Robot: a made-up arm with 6 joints.
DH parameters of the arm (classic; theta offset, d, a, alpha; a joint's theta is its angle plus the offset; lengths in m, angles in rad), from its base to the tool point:
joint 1: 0 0.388 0 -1.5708
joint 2: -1.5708 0 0.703 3.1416
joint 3: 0 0 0 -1.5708
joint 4: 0 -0.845 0 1.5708
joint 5: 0 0.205 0 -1.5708
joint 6: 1.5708 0 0 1.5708
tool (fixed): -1.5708 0 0 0
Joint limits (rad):
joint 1: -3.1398..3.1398
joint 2: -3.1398..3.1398
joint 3: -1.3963..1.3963
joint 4: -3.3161..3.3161
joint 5: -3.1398..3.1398
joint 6: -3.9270..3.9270
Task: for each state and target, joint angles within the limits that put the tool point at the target. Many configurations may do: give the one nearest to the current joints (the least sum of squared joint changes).
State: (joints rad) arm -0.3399 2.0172 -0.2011 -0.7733 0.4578 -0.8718
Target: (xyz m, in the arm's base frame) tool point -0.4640 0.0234 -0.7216
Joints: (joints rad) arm -0.3999 2.7308 0.3163 -0.6824 0.4578 -0.8718
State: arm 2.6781 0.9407 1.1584 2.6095 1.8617 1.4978
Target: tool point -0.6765 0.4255 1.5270
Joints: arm 2.3431 0.0703 0.5145 2.7270 1.8617 1.4978
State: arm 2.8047 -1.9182 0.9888 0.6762 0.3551 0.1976
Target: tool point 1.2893 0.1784 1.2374
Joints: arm 3.1398 -1.1121 1.2304 0.4917 0.3551 0.1976
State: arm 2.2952 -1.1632 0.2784 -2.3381 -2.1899 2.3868
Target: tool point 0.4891 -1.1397 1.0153
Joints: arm 2.1036 -1.6347 0.7565 -2.4475 -2.1899 2.3868
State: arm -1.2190 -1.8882 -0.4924 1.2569 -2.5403 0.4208
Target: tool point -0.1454 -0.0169 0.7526
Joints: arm -1.1171 -1.9125 -1.3158 0.8317 -2.5403 0.4208
